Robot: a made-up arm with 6 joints.
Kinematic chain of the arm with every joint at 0, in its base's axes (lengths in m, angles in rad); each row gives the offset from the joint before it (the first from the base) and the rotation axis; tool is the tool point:
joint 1: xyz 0 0 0.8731 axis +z
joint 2: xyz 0.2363 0 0 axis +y
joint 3: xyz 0 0 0.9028 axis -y
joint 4: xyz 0 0 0.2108 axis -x
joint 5: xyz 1.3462 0 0 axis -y
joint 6: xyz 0.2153 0 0 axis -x
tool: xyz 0 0 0
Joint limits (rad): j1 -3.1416..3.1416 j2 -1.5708..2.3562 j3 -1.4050..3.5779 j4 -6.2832..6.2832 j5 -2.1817..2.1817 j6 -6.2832..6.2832
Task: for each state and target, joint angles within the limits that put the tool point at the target. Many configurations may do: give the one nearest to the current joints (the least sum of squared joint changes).
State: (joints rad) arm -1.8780 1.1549 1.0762 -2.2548 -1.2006 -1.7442
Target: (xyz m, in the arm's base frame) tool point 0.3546 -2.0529 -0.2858
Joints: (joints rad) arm -1.4817 1.6332 0.5416 -2.1600 -1.2634 -1.7442
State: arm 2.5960 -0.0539 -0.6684 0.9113 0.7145 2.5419
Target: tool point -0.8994 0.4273 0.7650
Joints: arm 2.5435 -0.5295 -1.3708 1.0156 0.9939 2.5419
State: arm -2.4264 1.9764 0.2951 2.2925 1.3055 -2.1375
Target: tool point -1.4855 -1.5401 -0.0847
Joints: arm -2.4134 1.5226 0.6759 2.2444 1.2715 -2.1375
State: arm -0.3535 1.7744 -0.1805 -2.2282 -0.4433 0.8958
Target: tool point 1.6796 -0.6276 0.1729
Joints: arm -0.4058 0.8582 -0.2960 -2.2085 -0.5228 0.8958
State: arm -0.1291 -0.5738 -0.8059 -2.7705 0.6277 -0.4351
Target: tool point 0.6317 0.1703 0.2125
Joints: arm 0.3062 0.2562 -1.2717 -2.8338 0.4440 -0.4351
